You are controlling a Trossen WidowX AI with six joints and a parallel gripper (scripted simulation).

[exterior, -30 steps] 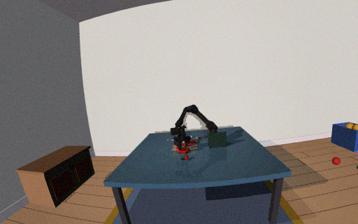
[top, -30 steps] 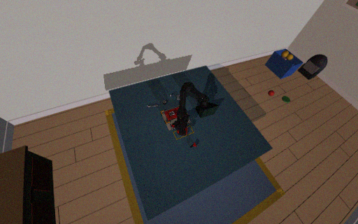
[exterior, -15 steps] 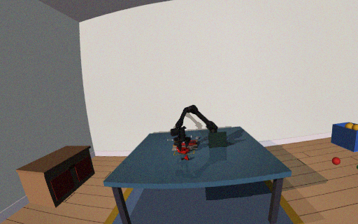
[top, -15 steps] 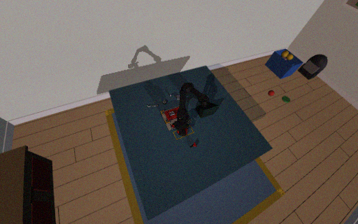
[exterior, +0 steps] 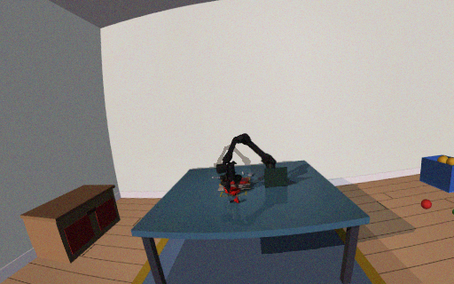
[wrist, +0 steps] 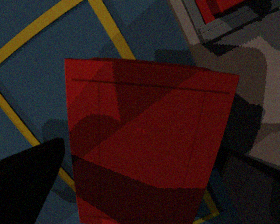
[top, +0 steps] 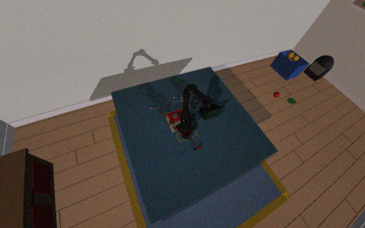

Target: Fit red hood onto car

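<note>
Now: gripper tip 10 mm below the red hood.
</note>
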